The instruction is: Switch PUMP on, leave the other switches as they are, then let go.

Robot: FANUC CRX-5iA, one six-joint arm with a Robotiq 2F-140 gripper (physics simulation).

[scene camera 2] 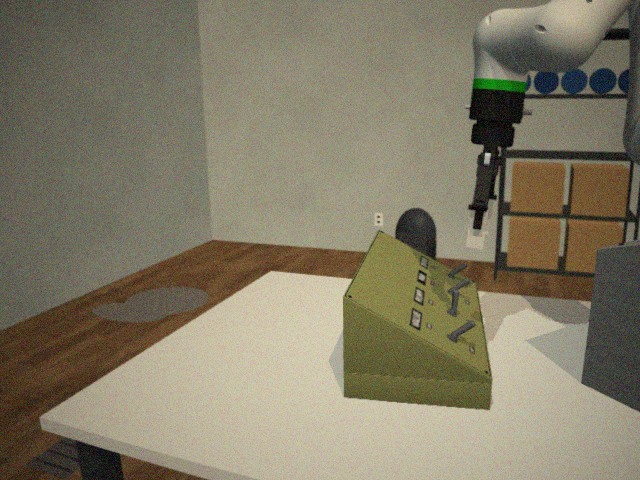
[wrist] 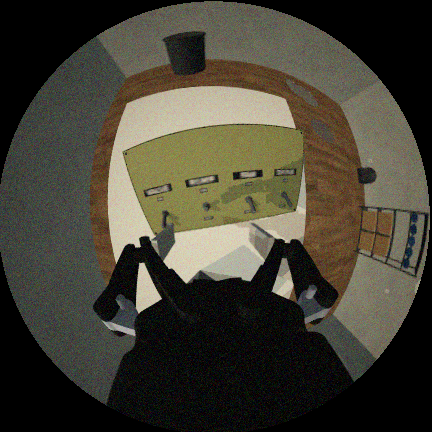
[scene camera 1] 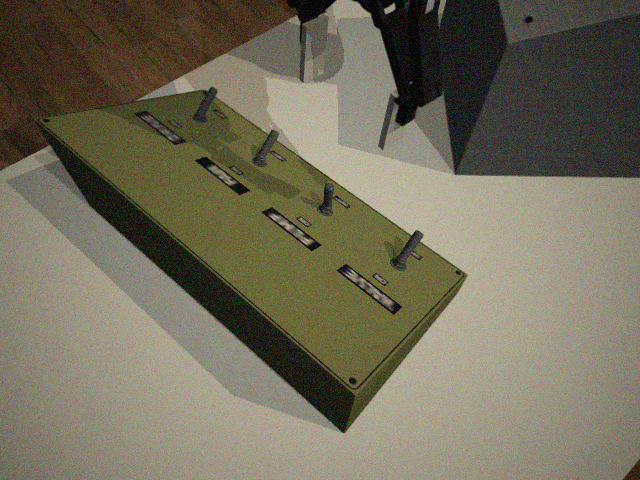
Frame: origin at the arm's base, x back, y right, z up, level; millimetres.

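Where they show: gripper, fingertip midpoint: (scene camera 2: 477, 239) (wrist: 211, 232) (scene camera 1: 349, 108).
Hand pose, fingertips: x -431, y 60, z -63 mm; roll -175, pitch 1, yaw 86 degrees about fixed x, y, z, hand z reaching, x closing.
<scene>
After its pixels a point has its place.
The olive switch panel (scene camera 1: 206, 217) {z -143, x -611, y 105 mm} (scene camera 2: 408, 351) {z -209, x -529, y -146 mm} (wrist: 215, 150) {z -147, x -602, y 83 mm} carries a row of grey levers; its name plates are blurred. The PUMP lever (scene camera 1: 327, 198) {z -182, x -473, y 47 mm} (scene camera 2: 453, 302) {z -187, x -471, y 45 mm} (wrist: 206, 205) {z -166, x -474, y 53 mm} is second from the left in the wrist view and leans toward its name plate, unlike the others. The VALVE lever (scene camera 1: 407, 250) {z -191, x -451, y -70 mm} (scene camera 2: 461, 331) {z -195, x -448, y -74 mm} (wrist: 165, 218) {z -193, x -449, y -63 mm}, the FAN lever (scene camera 1: 266, 148) {z -191, x -471, y 167 mm} (wrist: 251, 204) {z -188, x -468, y 170 mm} and the DRIVE lever (scene camera 1: 205, 104) {z -191, x -481, y 287 mm} (wrist: 287, 199) {z -189, x -477, y 288 mm} lean toward the panel's low edge. My gripper (scene camera 1: 345, 98) {z -63, x -431, y 60 mm} (scene camera 2: 476, 237) {z -63, x -431, y 60 mm} (wrist: 211, 232) {z -63, x -431, y 60 mm} is open and empty, above and off that edge, touching no lever.
The panel stands on a pale table (scene camera 1: 516, 361) {z -307, x -411, y -247 mm} (scene camera 2: 206, 382) {z -307, x -899, y -173 mm} (wrist: 200, 107) {z -307, x -906, y 50 mm}. A grey block (scene camera 1: 558, 113) {z -166, x -155, y -76 mm} (scene camera 2: 615, 325) {z -175, x -194, y -37 mm} stands beyond the panel's low side. A dark bin (wrist: 186, 54) stands on the floor, and a shelf rack (scene camera 2: 498, 217) stands by the wall.
</scene>
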